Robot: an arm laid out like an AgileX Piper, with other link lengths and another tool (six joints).
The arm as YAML. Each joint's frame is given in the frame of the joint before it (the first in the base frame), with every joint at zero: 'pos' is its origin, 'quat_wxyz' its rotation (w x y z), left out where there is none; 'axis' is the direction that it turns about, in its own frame. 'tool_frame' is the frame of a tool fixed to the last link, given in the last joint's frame.
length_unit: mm
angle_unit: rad
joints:
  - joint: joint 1
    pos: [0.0, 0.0, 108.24]
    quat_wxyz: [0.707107, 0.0, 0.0, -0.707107]
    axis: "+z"
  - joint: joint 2
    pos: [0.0, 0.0, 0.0]
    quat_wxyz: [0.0, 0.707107, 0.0, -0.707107]
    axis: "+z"
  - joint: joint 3
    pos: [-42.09, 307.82, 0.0]
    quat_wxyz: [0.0, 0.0, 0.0, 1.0]
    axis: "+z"
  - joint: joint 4
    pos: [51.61, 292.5, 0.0]
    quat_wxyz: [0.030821, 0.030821, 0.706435, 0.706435]
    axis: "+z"
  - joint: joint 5
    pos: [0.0, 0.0, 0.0]
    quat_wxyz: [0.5, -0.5, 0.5, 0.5]
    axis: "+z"
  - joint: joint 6
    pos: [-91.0, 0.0, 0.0]
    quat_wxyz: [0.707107, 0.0, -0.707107, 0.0]
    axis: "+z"
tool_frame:
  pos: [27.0, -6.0, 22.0]
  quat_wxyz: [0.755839, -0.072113, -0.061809, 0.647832]
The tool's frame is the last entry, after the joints.
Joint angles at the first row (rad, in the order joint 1, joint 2, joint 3, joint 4, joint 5, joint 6):
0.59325 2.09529 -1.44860 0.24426 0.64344 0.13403
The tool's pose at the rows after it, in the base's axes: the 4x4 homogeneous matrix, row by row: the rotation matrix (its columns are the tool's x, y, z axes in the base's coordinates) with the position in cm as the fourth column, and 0 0 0 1 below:
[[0.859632 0.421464 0.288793 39.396], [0.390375 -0.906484 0.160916 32.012], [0.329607 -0.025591 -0.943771 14.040], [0 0 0 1]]
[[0.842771 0.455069 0.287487 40.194], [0.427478 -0.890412 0.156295 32.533], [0.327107 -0.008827 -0.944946 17.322], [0 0 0 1]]
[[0.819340 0.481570 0.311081 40.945], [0.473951 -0.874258 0.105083 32.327], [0.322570 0.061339 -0.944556 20.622], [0 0 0 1]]
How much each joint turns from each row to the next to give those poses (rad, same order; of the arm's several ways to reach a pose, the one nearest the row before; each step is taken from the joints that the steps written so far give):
0.00001 -0.00001 -0.07791 -0.00536 0.09421 0.00086
-0.00001 0.00002 -0.12038 -0.03112 0.12836 0.00142
0.00000 -0.00089 -0.12379 -0.08550 0.13575 0.01665

